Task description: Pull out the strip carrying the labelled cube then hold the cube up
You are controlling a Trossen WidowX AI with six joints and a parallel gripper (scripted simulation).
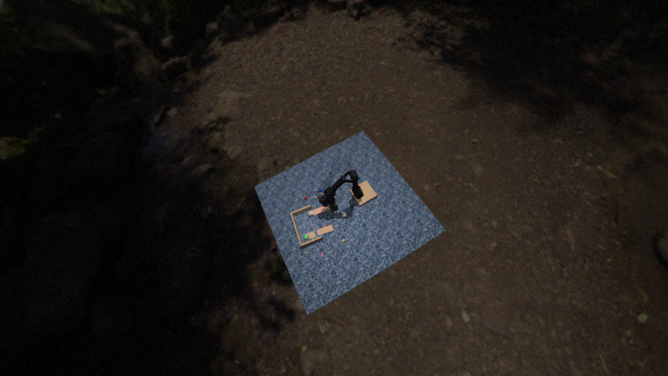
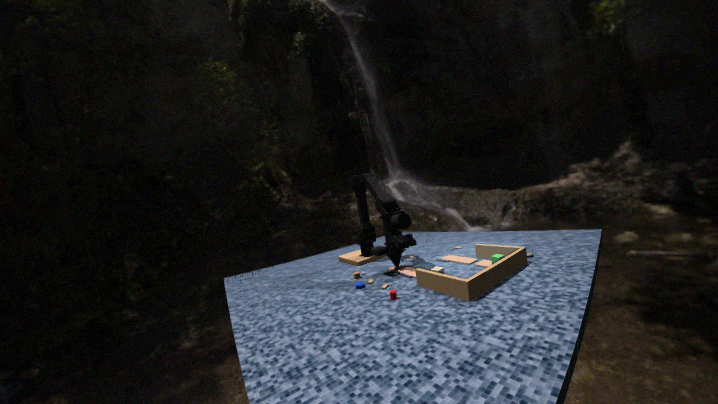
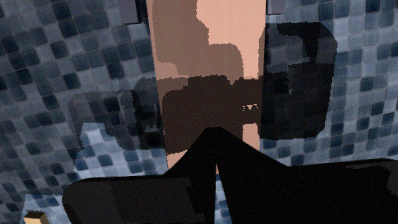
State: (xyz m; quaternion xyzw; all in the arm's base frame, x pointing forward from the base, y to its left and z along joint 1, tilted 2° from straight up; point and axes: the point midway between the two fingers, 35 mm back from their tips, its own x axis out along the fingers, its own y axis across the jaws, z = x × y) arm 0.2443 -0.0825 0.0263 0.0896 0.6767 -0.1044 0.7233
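Right now my gripper tip is 100 mm short of the pale pink strip and 30 mm to the left of it. The rest, counted from my gripper tip: red block 160 mm ahead, 220 mm to the right, 10 mm above; then blue piece 10 mm behind, 200 mm to the right.
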